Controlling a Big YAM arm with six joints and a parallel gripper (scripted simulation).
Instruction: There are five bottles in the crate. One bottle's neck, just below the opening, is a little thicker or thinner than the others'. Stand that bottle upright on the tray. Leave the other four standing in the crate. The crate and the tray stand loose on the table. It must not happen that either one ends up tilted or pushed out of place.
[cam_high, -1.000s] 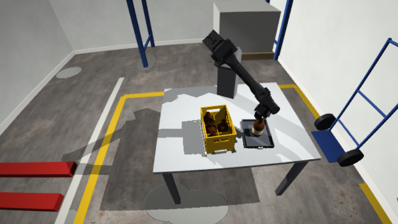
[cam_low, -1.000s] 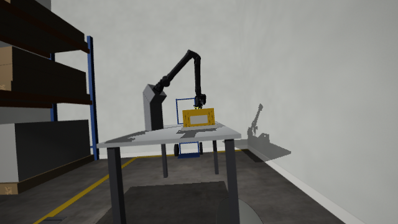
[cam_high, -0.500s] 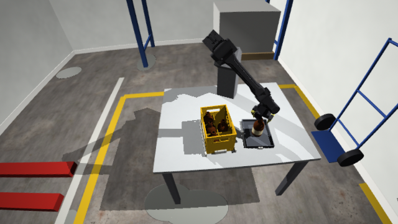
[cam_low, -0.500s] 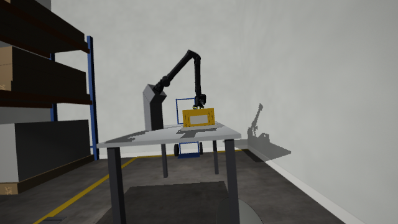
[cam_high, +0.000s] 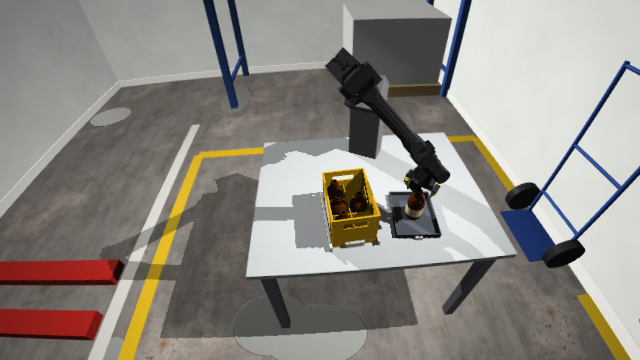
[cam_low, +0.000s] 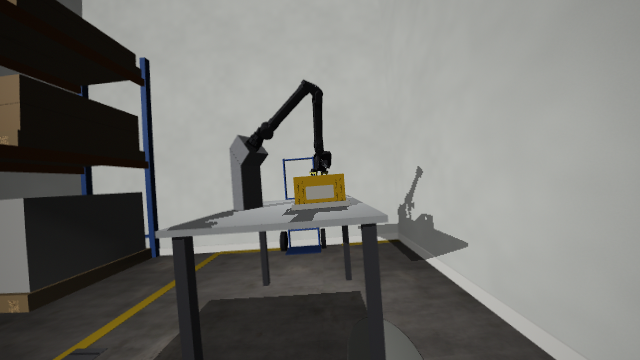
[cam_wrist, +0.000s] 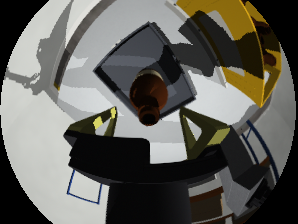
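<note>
Right now my hand is 6 cm above the brown bottle. From my hand the other things lie so: dark tray: 14 cm below; then crate: 12 cm behind, 27 cm to the right, 7 cm below.
</note>
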